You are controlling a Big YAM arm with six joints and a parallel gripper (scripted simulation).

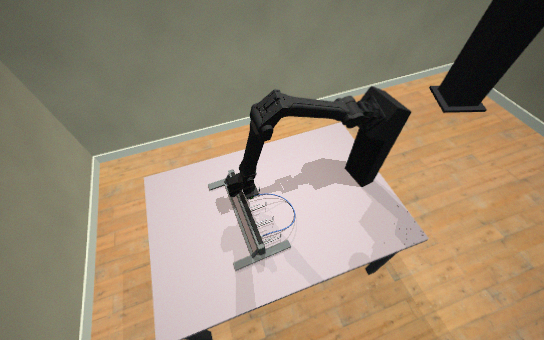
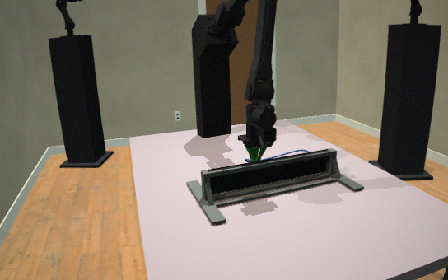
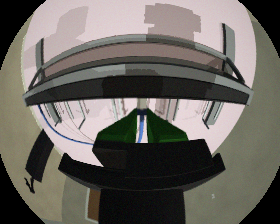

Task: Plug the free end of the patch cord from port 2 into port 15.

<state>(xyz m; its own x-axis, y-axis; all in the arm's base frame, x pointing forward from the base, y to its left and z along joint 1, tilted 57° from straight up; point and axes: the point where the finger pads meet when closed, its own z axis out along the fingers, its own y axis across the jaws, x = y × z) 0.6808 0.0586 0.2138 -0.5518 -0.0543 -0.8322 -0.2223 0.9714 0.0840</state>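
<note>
Now: the plug 2 cm ahead of my hand and 1 cm to the left of it.
</note>
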